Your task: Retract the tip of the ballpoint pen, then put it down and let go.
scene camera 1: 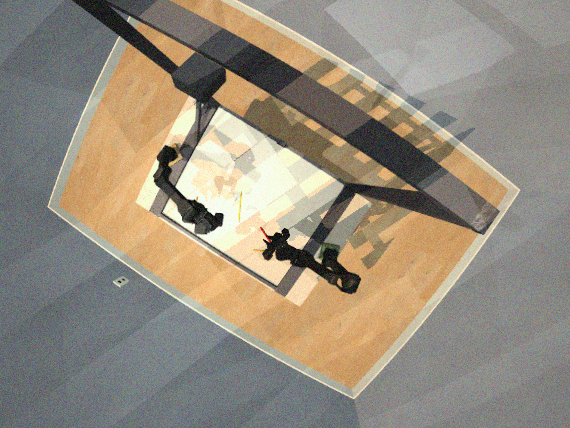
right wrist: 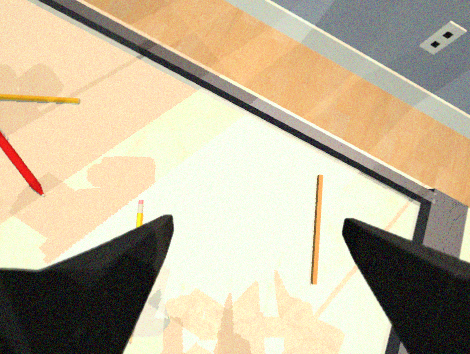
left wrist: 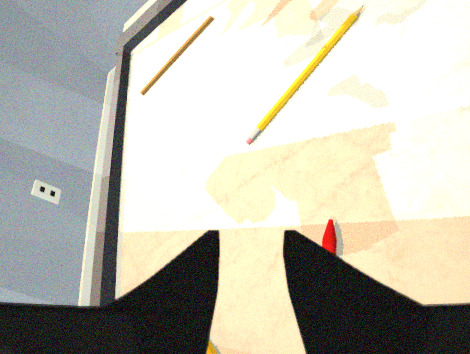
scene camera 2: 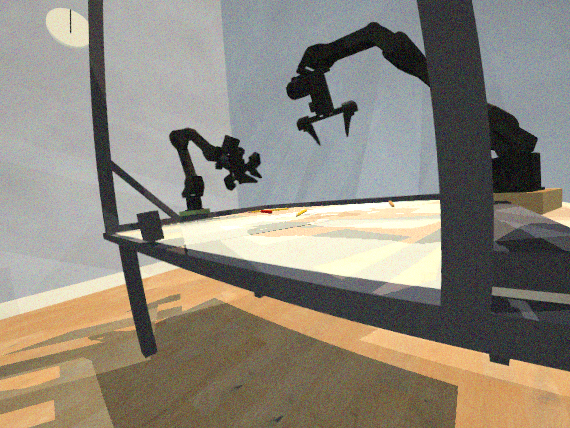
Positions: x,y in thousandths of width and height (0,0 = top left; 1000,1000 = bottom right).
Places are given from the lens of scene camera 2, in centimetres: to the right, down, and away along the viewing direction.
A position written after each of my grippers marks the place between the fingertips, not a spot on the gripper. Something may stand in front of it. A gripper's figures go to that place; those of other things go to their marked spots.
my left gripper (scene camera 2: 455,419): -10, -13, 85
my right gripper (scene camera 2: 585,331): 16, -24, 71
dark frame post (scene camera 2: 792,104): 7, -7, 8
